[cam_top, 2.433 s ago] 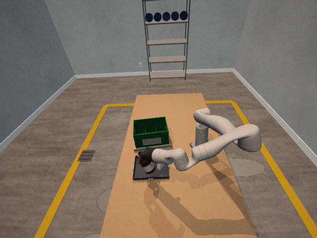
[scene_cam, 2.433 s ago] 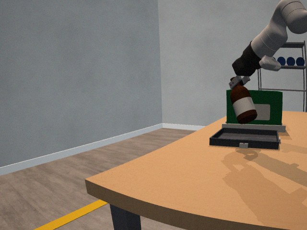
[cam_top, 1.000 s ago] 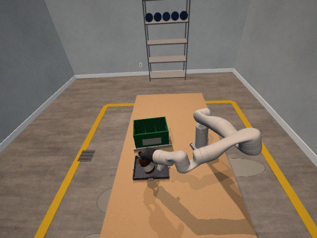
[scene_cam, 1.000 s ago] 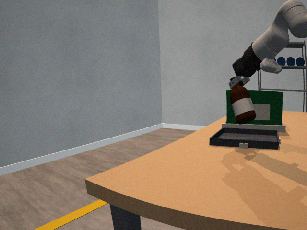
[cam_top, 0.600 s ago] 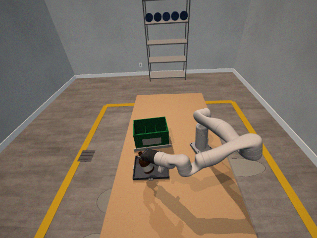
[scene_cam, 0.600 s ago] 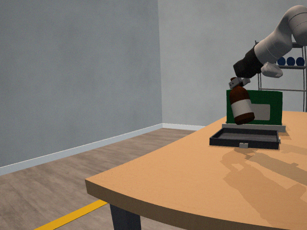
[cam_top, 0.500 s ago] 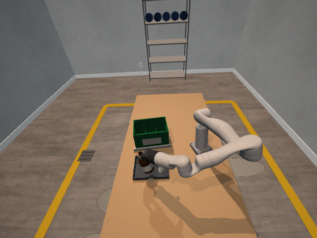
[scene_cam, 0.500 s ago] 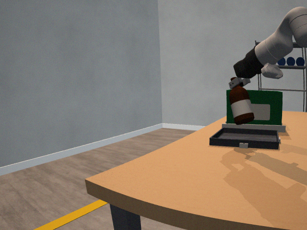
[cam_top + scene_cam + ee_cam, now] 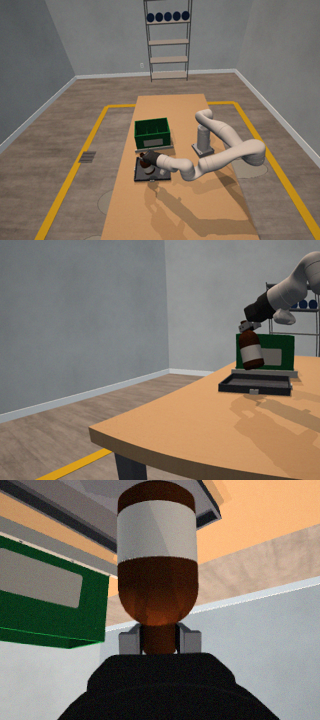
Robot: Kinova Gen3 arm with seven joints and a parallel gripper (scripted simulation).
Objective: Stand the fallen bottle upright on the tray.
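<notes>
Right now the brown bottle is 50 mm below my hand, 10 mm to the left of it and 10 mm behind it. Also, from my hand: green crate 310 mm to the right, 120 mm below, 50 mm behind; then dark tray 190 mm below, 40 mm to the right, 40 mm behind.
</notes>
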